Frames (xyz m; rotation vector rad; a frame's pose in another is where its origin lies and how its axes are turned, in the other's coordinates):
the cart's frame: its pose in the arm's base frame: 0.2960 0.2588 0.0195 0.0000 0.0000 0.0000
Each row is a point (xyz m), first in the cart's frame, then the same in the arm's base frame.
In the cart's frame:
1: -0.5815 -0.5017 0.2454
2: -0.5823 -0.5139 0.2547
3: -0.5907 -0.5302 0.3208
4: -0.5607 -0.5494 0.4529
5: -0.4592 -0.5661 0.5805
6: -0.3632 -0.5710 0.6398
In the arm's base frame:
1: -0.2855 -0.2429 0.2649
2: -0.2863 -0.2551 0.2742
3: -0.2947 -0.2714 0.3403
4: -0.2647 -0.2906 0.4724
5: -0.1632 -0.3073 0.6000
6: -0.0672 -0.3122 0.6593

